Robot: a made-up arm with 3 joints. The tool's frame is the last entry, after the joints.
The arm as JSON. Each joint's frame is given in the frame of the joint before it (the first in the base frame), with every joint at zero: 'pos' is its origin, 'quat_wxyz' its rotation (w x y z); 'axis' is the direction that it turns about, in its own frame. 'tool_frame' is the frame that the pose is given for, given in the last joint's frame.
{
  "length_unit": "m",
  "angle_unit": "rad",
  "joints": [
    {
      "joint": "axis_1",
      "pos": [
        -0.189,
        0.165,
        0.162
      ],
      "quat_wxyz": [
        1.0,
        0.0,
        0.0,
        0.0
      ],
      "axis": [
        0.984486,
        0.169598,
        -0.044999
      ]
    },
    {
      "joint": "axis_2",
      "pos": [
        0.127,
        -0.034,
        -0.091
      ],
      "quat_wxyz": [
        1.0,
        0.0,
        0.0,
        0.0
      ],
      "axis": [
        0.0,
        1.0,
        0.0
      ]
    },
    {
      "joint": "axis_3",
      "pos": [
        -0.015,
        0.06,
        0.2
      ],
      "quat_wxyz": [
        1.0,
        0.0,
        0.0,
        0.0
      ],
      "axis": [
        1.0,
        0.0,
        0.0
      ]
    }
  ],
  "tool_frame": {
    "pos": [
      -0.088,
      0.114,
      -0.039
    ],
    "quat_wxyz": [
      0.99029,
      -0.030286,
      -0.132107,
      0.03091
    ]
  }
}
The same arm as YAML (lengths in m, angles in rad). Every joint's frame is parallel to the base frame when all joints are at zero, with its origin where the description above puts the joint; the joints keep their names.
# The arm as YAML. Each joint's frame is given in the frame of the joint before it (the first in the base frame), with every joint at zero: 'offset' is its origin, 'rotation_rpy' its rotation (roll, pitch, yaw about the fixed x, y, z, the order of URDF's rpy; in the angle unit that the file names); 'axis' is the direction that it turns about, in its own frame. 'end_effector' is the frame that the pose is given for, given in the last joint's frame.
length_unit: m
angle_unit: rad
chain:
  - id: axis_1
    offset: [-0.189, 0.165, 0.162]
    rotation_rpy: [0.0, 0.0, 0.0]
    axis: [0.984486, 0.169598, -0.044999]
  - id: axis_2
    offset: [0.127, -0.034, -0.091]
    rotation_rpy: [0.0, 0.0, 0.0]
    axis: "+y"
  - id: axis_3
    offset: [-0.015, 0.06, 0.2]
    rotation_rpy: [0.0, 0.0, 0.0]
    axis: "+x"
end_effector:
  offset: [-0.088, 0.114, -0.039]
  rotation_rpy: [-0.0706, -0.2628, 0.0717]

